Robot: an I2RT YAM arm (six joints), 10 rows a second.
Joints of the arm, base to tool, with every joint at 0 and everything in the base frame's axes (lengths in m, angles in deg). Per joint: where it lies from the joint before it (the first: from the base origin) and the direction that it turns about. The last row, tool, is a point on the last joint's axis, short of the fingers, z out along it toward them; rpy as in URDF.
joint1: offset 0 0 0.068 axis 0 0 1
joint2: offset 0.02 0.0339 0.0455 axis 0 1 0
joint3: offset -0.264 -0.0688 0 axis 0 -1 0
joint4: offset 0.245 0.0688 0.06 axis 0 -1 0
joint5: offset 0.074 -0.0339 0.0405 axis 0 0 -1
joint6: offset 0.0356 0 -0.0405 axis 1 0 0
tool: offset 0 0 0 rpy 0 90 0
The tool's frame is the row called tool.
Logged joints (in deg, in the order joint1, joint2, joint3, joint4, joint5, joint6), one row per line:
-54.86 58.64 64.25 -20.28 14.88 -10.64
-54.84 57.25 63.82 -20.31 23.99 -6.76
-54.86 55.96 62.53 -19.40 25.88 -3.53
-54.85 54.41 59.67 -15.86 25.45 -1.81
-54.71 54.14 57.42 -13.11 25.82 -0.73
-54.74 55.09 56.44 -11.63 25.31 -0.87
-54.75 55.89 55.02 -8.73 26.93 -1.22
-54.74 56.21 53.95 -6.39 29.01 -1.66
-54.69 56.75 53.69 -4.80 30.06 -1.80
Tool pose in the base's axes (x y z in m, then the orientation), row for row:
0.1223 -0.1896 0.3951 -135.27 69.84 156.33
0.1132 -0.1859 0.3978 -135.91 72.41 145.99
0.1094 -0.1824 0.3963 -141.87 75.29 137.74
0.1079 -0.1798 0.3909 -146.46 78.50 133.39
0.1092 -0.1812 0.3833 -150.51 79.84 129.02
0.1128 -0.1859 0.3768 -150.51 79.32 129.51
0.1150 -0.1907 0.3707 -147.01 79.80 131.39
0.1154 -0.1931 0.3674 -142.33 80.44 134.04
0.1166 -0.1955 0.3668 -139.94 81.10 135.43
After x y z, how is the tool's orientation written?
As angles about the fixed x, y, z axes (roll, pitch, yaw), in degrees.
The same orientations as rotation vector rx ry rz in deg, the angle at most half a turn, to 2 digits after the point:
52.14 98.63 -58.53
61.44 92.76 -64.15
64.72 88.90 -63.79
64.79 85.55 -62.52
65.34 83.90 -62.07
65.07 84.64 -61.71
65.79 83.57 -63.39
66.67 82.12 -65.47
67.04 81.02 -66.44

